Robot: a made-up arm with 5 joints.
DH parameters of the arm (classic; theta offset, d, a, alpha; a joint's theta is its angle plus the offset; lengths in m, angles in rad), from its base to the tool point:
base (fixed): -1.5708 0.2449 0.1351 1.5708
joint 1: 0 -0.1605 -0.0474 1.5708
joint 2: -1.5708 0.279 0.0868 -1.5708
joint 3: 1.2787 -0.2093 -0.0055 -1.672
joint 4: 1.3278 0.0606 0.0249 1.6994
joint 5: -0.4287 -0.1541 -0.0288 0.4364
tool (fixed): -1.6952 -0.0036 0 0
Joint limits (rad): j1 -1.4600..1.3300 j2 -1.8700..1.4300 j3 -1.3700..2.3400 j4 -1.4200..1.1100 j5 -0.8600..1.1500
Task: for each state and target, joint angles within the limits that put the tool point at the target. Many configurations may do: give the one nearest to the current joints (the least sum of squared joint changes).
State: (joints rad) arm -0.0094 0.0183 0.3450 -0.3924 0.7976
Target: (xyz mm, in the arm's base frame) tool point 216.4 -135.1 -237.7
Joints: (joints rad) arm 0.5325 0.4079 0.0233 0.3093 0.7742
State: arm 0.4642 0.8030 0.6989 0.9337 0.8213
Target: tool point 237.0 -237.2 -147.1
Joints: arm 0.5198 0.7929 0.3765 1.1100 0.7863
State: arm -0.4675 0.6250 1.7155 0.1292 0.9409
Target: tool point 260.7 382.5 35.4
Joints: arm -0.4482 -0.1599 1.2111 -0.4049 0.6069
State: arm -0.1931 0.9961 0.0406 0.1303 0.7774
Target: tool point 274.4 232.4 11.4
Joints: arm -0.4664 0.8853 -0.2823 0.3342 0.7308
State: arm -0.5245 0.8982 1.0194 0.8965 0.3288
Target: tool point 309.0 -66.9 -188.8
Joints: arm -0.0764 1.0288 0.9466 0.9028 0.2720
